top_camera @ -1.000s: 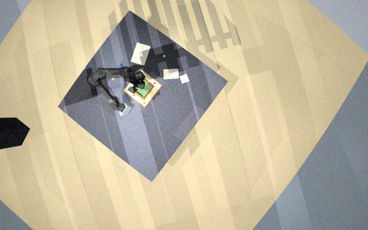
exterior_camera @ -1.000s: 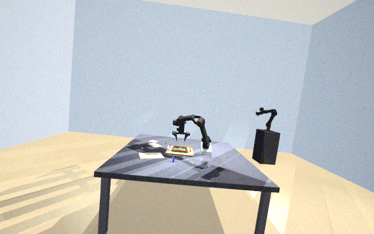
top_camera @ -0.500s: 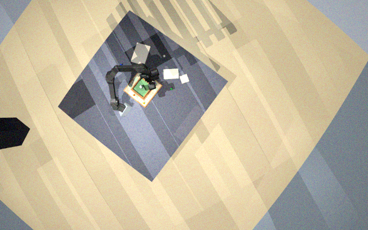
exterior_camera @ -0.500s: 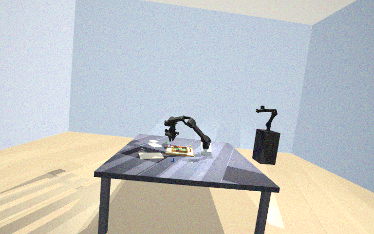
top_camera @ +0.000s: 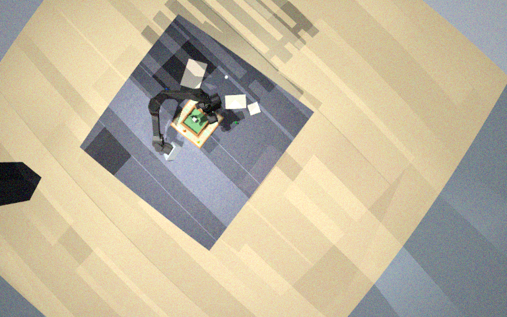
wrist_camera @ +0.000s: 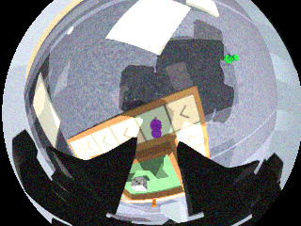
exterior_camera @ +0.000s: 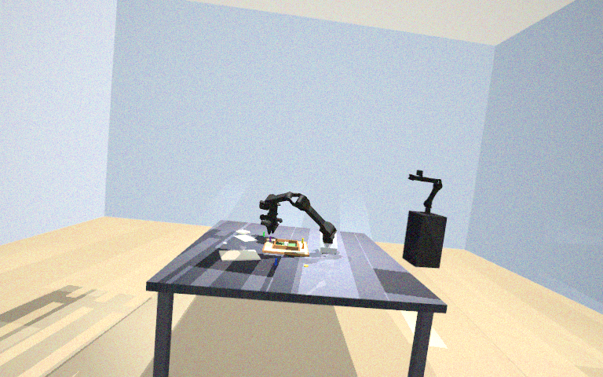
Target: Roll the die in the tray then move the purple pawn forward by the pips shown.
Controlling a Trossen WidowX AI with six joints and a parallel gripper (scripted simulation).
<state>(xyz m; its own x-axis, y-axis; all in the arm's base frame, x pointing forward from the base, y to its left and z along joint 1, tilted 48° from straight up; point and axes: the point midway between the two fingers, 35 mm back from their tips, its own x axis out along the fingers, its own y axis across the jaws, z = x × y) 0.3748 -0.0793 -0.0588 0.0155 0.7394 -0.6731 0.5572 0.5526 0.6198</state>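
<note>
The purple pawn is 40 mm below my gripper tip. Also, from my gripper tip: white die 100 mm behind, 90 mm to the left, 40 mm below; then yellow pawn 230 mm behind, 40 mm below, 20 mm to the right; then green pawn 170 mm to the right, 50 mm below, 40 mm ahead.
</note>
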